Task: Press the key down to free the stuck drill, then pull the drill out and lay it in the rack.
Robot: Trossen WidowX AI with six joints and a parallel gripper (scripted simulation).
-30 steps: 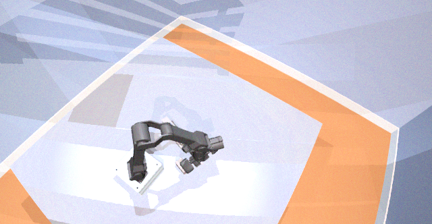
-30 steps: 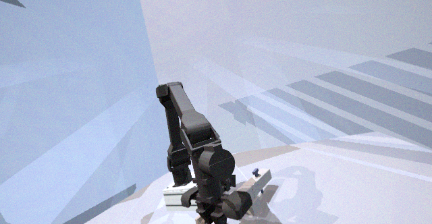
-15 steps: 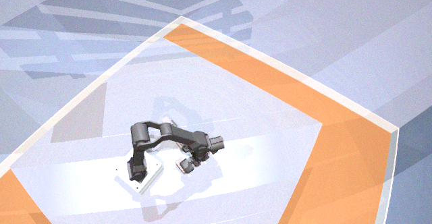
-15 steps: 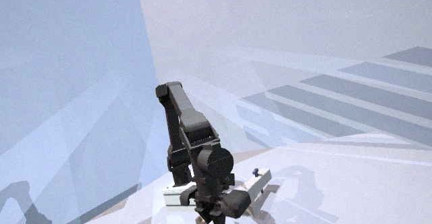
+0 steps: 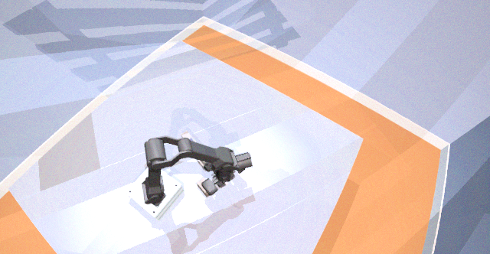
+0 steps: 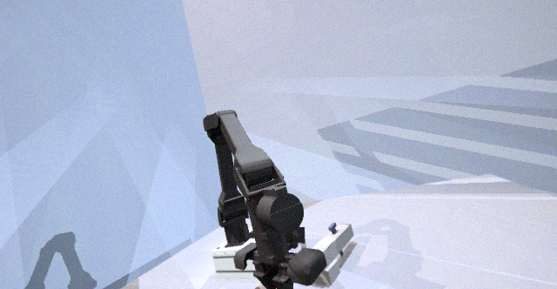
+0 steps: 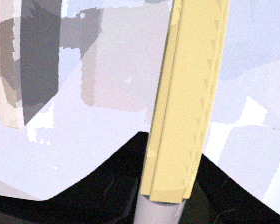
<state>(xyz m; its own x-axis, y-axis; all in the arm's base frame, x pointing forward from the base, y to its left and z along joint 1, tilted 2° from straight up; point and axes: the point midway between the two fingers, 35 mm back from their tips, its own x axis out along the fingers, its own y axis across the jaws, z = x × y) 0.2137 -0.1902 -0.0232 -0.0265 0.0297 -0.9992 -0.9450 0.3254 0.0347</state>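
Right now my gripper tip is 4 cm to the right of the pale drill cylinder, 3 cm below it and 1 cm short of it. The rest, counted from my gripper tip: rack: 6 cm to the left, 6 cm behind, 1 cm below; then blue key: 22 cm to the left, 8 cm ahead, 2 cm above; then block: 19 cm to the left, 7 cm ahead, 1 cm above.
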